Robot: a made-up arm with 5 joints.
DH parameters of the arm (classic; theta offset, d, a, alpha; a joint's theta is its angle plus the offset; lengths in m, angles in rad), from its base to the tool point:
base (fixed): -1.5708 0.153 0 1.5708
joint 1: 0.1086 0 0.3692 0
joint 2: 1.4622 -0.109 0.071 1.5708
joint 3: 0 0.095 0.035 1.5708
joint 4: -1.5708 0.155 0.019 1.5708
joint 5: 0.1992 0 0.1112 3.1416
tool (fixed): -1.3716 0.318 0 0
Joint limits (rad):
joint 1: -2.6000..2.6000
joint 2: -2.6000..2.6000
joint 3: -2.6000..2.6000
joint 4: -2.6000..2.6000
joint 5: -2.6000..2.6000
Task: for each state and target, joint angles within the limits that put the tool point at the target. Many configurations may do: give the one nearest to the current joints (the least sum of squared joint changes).
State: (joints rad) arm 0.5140 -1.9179 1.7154 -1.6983 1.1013
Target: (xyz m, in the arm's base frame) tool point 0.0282 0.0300 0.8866
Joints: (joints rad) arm 1.2247 -1.5328 1.8507 -1.5150 1.1410
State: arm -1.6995 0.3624 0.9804 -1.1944 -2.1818
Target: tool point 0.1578 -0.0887 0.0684
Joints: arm -1.3494 0.4337 0.6963 -1.8145 -2.5956
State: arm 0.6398 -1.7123 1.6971 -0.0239 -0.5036
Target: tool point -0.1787 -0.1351 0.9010
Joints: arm 1.3129 -1.2600 1.2144 0.3912 0.0967
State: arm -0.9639 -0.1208 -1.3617 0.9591 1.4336
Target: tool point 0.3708 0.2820 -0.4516
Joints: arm -1.6314 -0.3794 -1.4732 0.9282 1.4143
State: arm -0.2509 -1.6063 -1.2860 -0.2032 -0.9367
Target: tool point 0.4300 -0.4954 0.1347
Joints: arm -0.2857 -1.6241 -1.2079 -0.2773 -0.9578
